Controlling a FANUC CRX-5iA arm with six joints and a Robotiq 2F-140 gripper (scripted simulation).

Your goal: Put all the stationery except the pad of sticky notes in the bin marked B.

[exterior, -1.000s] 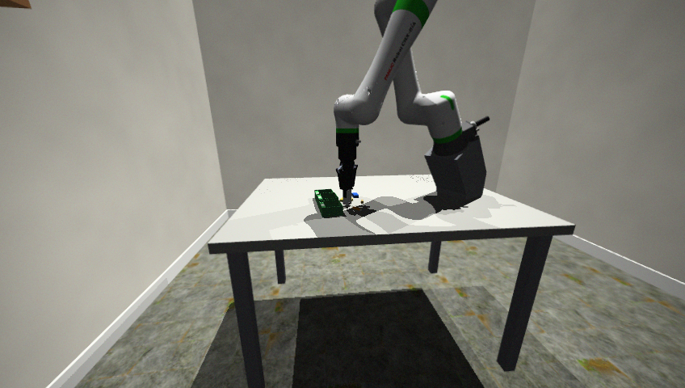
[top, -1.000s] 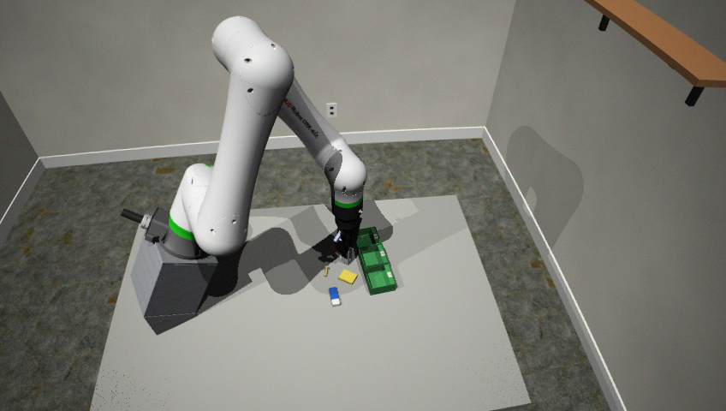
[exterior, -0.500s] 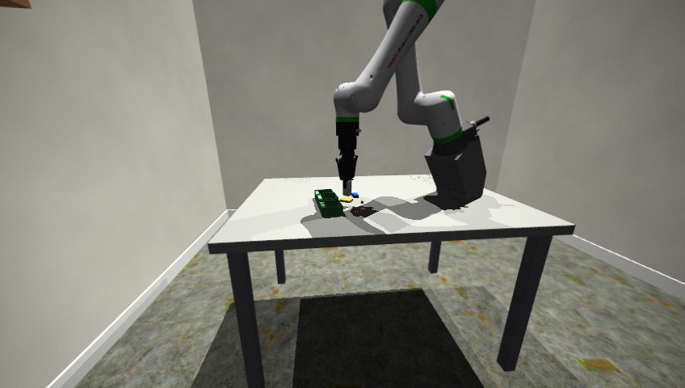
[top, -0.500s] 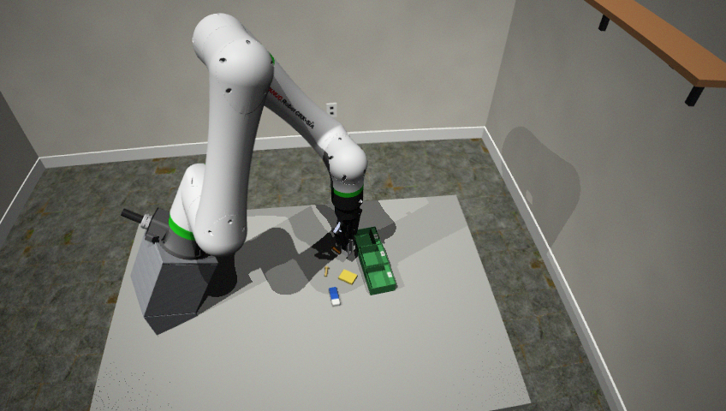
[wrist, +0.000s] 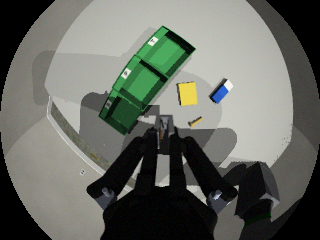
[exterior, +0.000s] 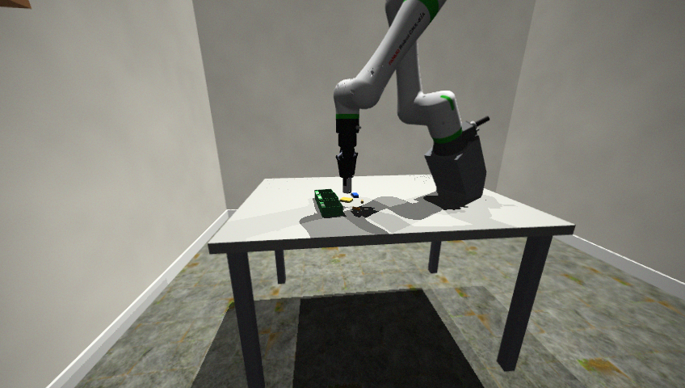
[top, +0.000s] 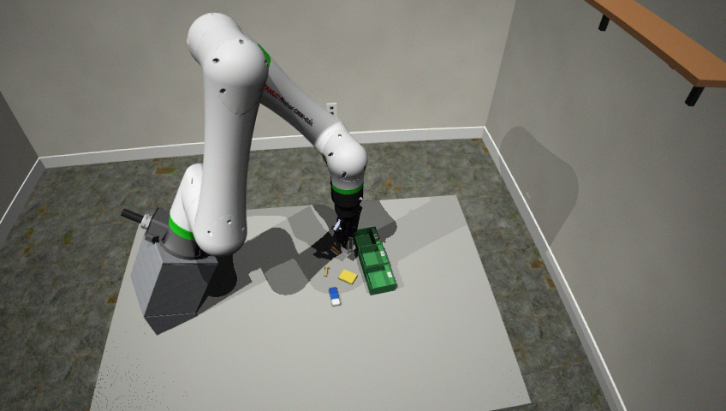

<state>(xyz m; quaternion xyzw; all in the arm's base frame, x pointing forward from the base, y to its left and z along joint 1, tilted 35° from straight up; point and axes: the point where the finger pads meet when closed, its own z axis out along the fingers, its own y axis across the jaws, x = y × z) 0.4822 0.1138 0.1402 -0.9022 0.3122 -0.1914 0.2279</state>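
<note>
My gripper is now 150 mm to the left of the white eraser, 90 mm above it and 30 mm past it. The rest, counted from my hand: sticky notes 90 mm below, 70 mm to the right, 10 mm ahead; grey-white object 30 mm below; tan piece 90 mm below, 70 mm behind, 50 mm to the right.
</note>
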